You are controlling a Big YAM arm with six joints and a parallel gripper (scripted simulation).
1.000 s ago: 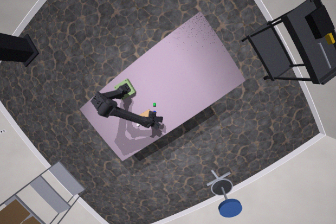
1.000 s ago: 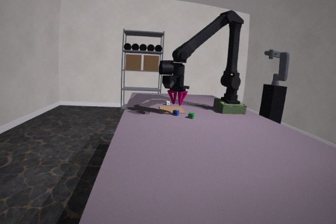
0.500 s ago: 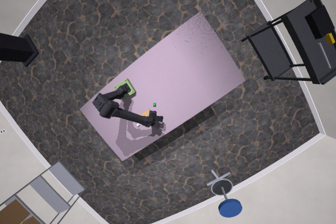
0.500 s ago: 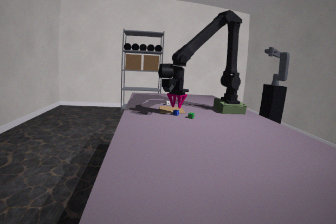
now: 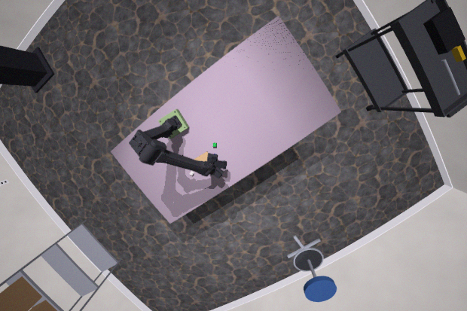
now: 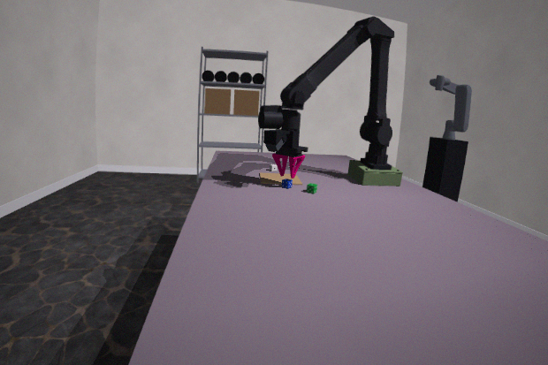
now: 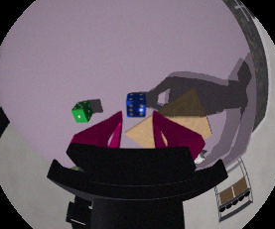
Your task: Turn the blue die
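Now: hand 3 cm above the blue die. Also, from my hand: white die 3 cm ahead, 23 cm to the right, 3 cm below; then tan mat 1 cm ahead, 10 cm to the right, 4 cm below; then green die 7 cm behind, 5 cm to the left, 3 cm below.
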